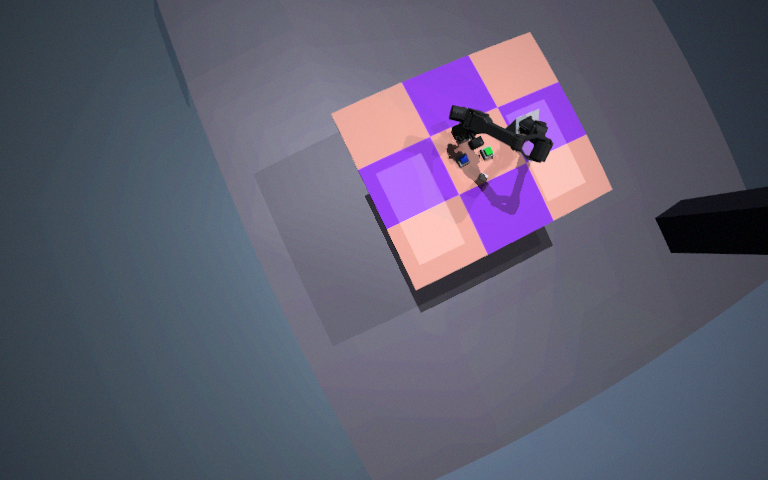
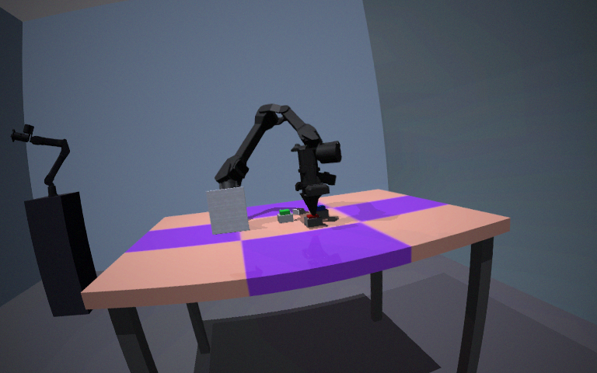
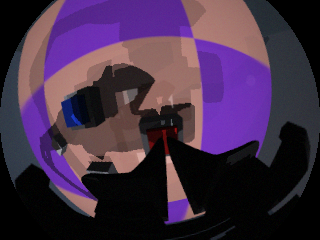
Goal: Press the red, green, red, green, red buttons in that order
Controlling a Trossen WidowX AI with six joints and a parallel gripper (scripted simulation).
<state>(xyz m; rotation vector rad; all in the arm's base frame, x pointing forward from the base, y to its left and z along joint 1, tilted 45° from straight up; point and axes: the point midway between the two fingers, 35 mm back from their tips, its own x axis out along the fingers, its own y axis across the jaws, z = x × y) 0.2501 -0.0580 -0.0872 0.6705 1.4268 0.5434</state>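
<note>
My gripper tip is 1 cm above the red button. From my gripper tip the other things lie so: green button 7 cm behind, 12 cm to the left; small white block 1 cm ahead, 21 cm to the left, 2 cm below; blue button 5 cm ahead, 10 cm to the left.
</note>
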